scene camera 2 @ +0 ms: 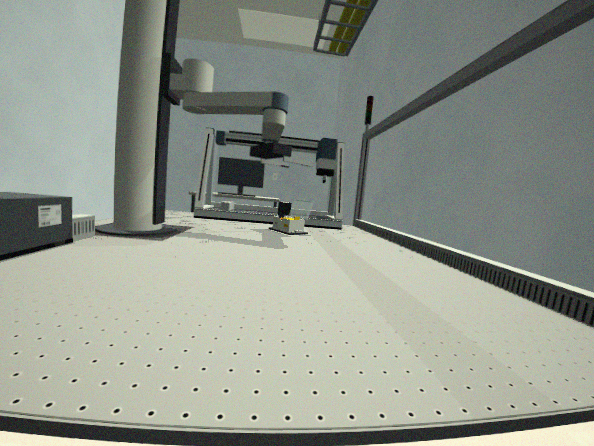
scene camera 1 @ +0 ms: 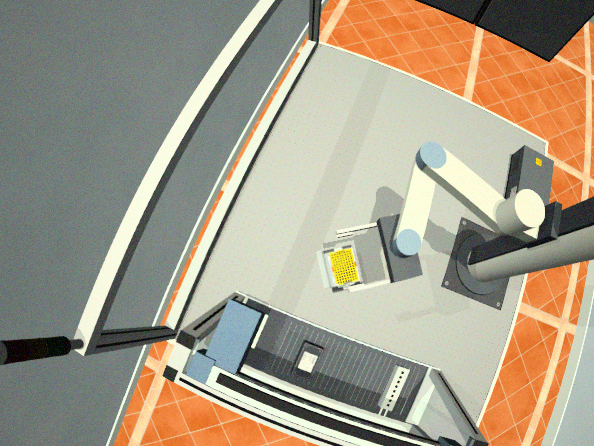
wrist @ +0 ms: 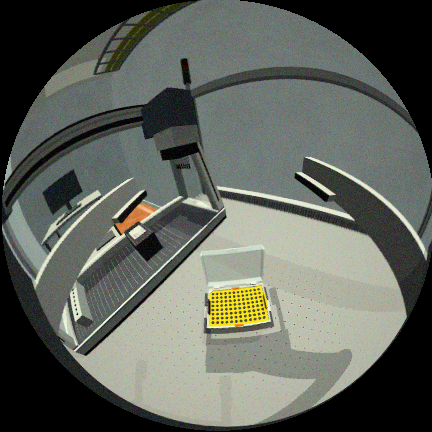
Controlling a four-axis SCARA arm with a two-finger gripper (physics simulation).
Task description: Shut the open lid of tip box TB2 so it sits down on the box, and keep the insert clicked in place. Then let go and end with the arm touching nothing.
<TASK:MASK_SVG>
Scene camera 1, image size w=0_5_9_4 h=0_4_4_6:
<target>my gripper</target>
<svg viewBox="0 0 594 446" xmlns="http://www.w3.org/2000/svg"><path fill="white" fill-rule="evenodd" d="M400 214L379 218L376 223L336 231L337 237L341 238L353 235L354 231L378 227L390 280L365 286L364 283L348 286L349 293L423 275L418 252L408 258L398 256L393 250L392 244Z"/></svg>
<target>yellow insert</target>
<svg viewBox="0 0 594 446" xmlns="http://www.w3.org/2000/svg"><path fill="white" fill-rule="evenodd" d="M351 249L330 253L338 285L359 280Z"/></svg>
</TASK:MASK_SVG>
